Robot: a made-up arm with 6 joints. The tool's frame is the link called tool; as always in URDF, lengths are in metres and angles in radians. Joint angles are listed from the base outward. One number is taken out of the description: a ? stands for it. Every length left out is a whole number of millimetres.
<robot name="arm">
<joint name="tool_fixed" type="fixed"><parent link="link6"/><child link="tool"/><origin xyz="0 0 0"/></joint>
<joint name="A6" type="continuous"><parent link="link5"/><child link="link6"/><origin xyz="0 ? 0" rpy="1.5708 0 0"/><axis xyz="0 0 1"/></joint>
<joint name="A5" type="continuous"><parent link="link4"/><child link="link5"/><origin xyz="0 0 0" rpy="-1.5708 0 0"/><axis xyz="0 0 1"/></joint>
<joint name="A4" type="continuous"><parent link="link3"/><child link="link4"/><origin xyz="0 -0.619 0" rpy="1.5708 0 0"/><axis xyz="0 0 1"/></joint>
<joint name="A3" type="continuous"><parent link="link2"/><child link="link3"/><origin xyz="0 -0.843 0"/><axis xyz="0 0 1"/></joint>
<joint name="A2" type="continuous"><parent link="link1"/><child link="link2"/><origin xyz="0 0.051 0" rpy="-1.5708 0 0"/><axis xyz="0 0 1"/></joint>
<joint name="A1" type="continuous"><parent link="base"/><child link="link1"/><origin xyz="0 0 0.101"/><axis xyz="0 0 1"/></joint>
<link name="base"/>
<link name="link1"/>
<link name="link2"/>
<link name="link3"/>
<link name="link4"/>
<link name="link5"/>
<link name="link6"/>
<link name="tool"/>
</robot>
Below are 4 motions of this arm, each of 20 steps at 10 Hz.
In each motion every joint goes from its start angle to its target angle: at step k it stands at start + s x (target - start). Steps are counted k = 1, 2, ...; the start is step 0. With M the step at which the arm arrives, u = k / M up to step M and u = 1 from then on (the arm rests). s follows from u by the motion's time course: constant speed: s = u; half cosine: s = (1 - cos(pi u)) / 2; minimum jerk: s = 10 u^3 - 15 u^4 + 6 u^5.
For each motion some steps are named. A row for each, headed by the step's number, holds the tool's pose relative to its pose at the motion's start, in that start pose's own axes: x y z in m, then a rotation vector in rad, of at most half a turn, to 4 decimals.
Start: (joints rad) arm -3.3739 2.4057 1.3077 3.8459 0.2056 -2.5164
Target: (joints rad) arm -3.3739 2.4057 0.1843 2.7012 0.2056 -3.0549
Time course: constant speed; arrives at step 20
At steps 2, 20:
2: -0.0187 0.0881 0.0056 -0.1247 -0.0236 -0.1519
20: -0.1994 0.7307 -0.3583 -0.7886 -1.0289 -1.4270

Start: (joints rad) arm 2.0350 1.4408 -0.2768 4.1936 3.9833 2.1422
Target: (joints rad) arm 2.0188 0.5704 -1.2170 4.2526 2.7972 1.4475
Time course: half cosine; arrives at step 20
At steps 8, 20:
8: -0.2392 0.4775 -0.1892 0.1048 0.4275 -0.5714
20: -0.2446 1.4105 -0.0474 0.2596 1.5227 -0.9558

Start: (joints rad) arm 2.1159 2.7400 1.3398 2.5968 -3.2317 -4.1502
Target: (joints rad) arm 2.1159 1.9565 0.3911 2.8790 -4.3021 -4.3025
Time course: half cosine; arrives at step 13
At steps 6, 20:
6: 0.3161 0.1654 0.4813 0.0337 -0.3587 -0.2873
20: 0.2848 0.1081 1.3504 0.3225 -0.6154 -0.6599

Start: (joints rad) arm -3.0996 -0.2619 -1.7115 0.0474 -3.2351 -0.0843
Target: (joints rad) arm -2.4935 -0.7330 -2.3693 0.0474 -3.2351 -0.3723
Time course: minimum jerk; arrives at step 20
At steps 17, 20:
17: 0.5066 -0.2797 -0.1262 -0.0129 -1.1014 0.2806
20: 0.5189 -0.2834 -0.1218 -0.0023 -1.1268 0.2960

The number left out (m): -0.166
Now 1 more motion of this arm.
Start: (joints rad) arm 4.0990 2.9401 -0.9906 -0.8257 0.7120 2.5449
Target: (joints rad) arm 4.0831 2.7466 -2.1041 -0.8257 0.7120 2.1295
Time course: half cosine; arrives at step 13
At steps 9, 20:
9: -0.1060 0.6035 -0.4735 -0.8826 0.0980 0.1927
20: -0.1918 0.6581 -0.6486 -1.1241 0.0729 0.2617

